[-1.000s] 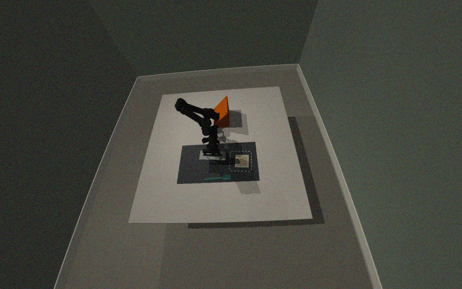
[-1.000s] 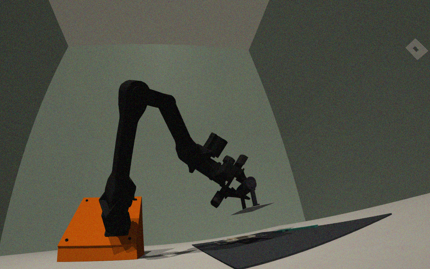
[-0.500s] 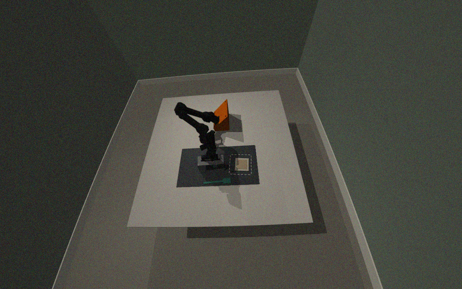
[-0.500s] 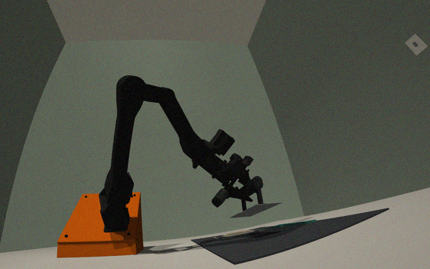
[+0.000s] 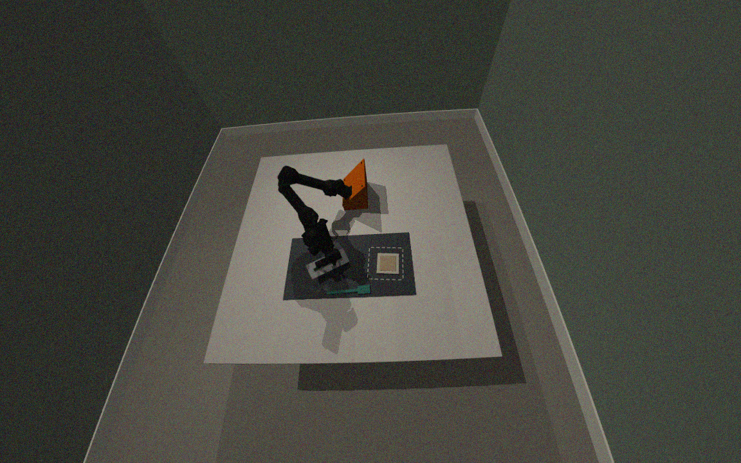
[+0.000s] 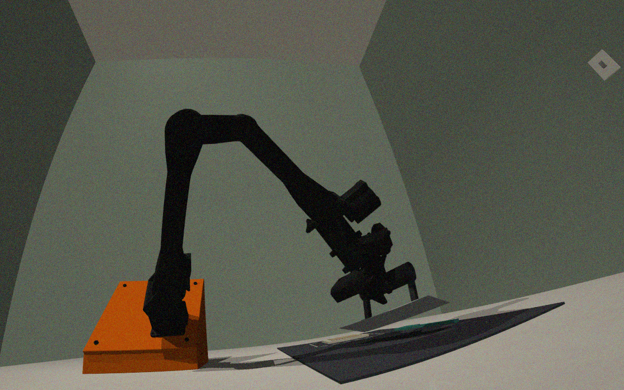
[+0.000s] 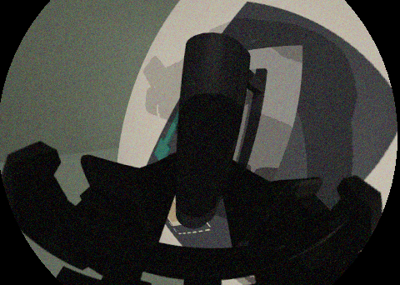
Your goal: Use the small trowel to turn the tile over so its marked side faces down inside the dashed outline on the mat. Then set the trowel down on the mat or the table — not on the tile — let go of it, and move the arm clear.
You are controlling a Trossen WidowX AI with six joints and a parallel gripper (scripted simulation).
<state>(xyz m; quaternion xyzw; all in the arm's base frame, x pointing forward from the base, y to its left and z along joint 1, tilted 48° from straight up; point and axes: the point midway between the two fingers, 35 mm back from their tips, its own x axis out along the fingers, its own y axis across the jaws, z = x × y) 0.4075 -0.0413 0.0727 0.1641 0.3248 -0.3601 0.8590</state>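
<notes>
Right now the black-handled float is 2 cm behind my gripper tip, 1 cm to the right of it and 1 cm below it. Round my gripper tip: white tile (26 cm to the left, 8 cm below, 1 cm behind); then green trowel (11 cm ahead, 8 cm to the left, 8 cm below).
</notes>
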